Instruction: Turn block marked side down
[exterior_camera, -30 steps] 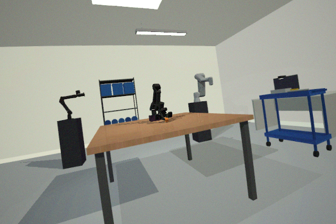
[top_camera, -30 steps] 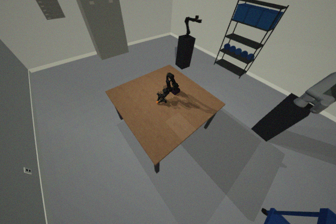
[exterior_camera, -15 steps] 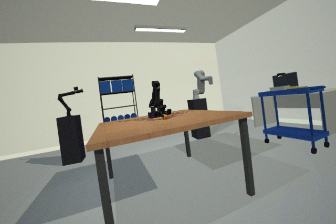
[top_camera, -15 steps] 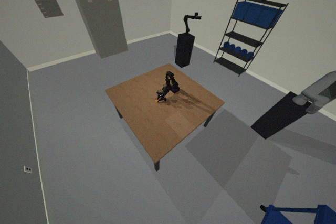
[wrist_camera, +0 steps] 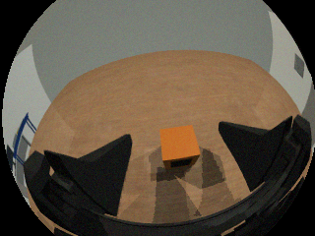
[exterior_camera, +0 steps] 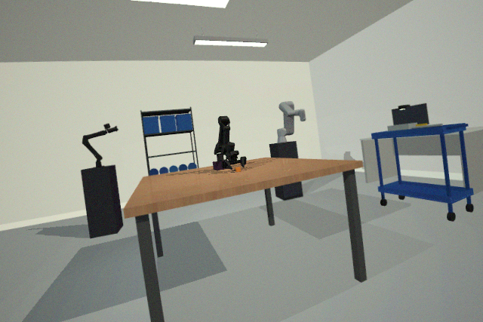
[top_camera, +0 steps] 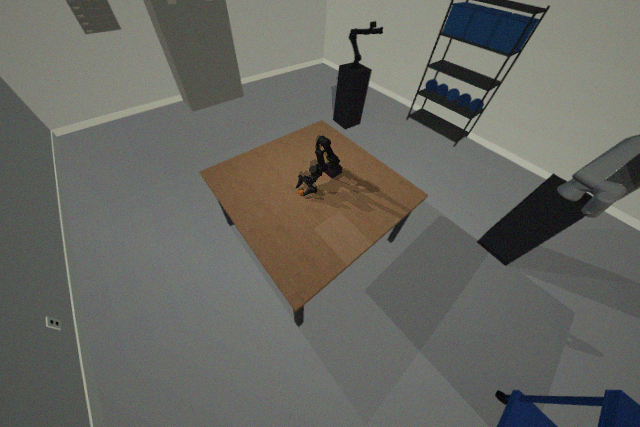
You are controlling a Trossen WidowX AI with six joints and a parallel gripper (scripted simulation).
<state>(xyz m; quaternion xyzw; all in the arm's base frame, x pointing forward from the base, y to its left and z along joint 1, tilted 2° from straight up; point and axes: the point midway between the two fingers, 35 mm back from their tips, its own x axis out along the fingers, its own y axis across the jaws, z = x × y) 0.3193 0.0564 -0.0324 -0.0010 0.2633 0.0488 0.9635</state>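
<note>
Now: gripper tip 20 mm past the orange block and 10 mm above it.
</note>
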